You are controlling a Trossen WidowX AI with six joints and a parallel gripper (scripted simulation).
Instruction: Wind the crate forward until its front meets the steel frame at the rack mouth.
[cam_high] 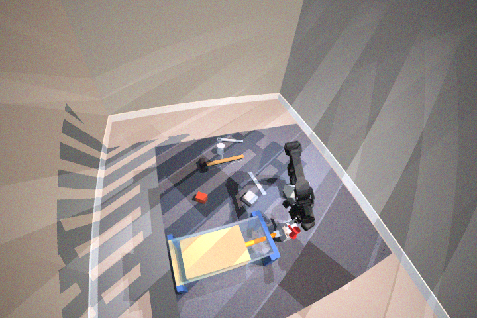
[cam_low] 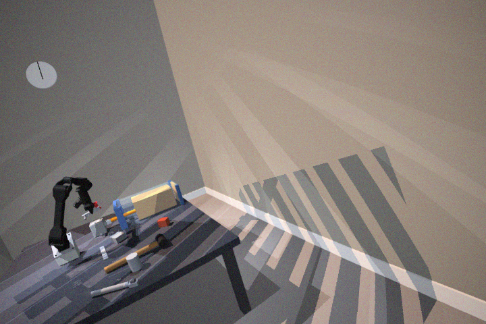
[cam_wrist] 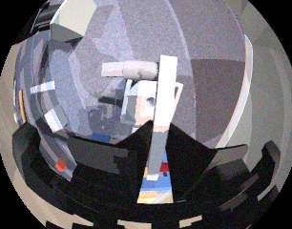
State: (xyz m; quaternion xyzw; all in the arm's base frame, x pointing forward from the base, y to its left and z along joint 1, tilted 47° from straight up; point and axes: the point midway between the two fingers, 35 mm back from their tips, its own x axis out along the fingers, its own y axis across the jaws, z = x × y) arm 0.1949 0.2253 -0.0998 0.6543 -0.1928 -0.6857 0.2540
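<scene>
Now: gripper tip 4 cm short of the red knob, 4 cm to the right of it and 2 cm below it. Round my gripper tip: blue frame: 16 cm ahead, 1 cm to the right, 5 cm below; winch handle: 1 cm ahead, 1 cm to the left, 1 cm above; winch: 1 cm behind, 13 cm below.
</scene>
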